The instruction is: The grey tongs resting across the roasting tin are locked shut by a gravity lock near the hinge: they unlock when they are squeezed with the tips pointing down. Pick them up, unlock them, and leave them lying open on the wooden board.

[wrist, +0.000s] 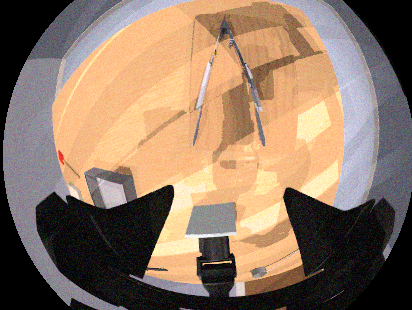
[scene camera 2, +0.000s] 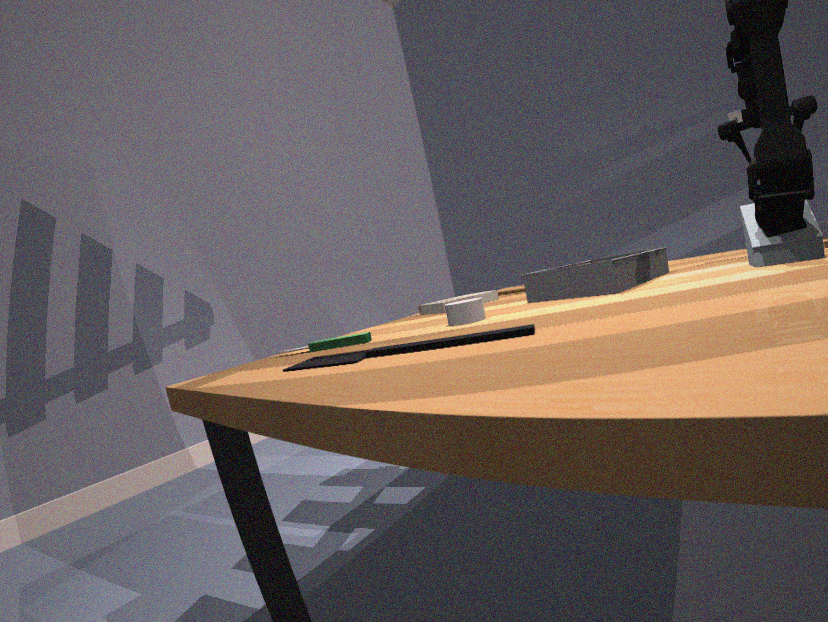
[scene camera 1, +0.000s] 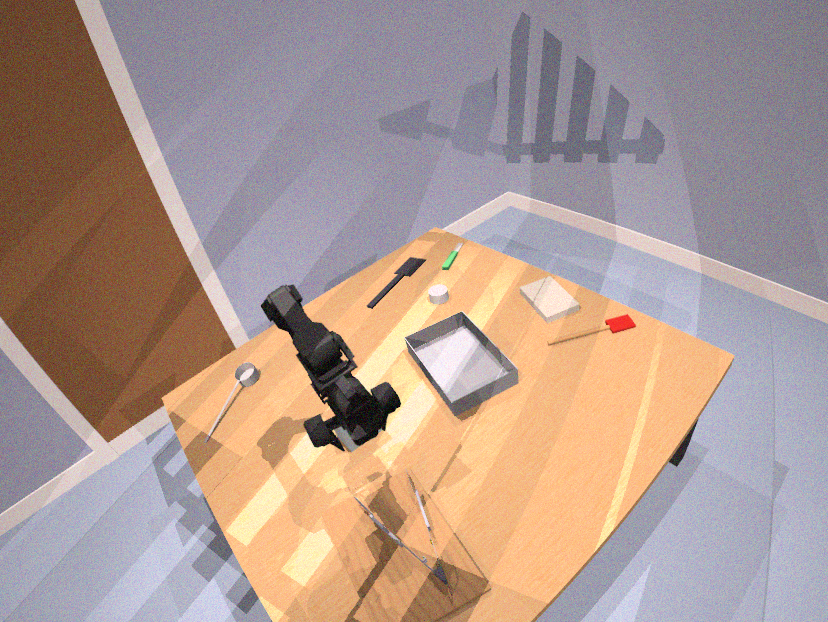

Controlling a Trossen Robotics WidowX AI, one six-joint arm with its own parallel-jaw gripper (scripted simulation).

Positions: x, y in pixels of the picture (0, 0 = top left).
Scene:
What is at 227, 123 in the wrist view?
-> A wooden board.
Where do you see a grey roasting tin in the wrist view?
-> At 107, 189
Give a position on a black spatula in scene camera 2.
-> At 344, 358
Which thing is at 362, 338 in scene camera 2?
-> A green-handled tool.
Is my gripper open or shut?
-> Open.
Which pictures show my gripper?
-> The wrist view, scene camera 2 and scene camera 1: all of them.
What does my gripper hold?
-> Nothing.

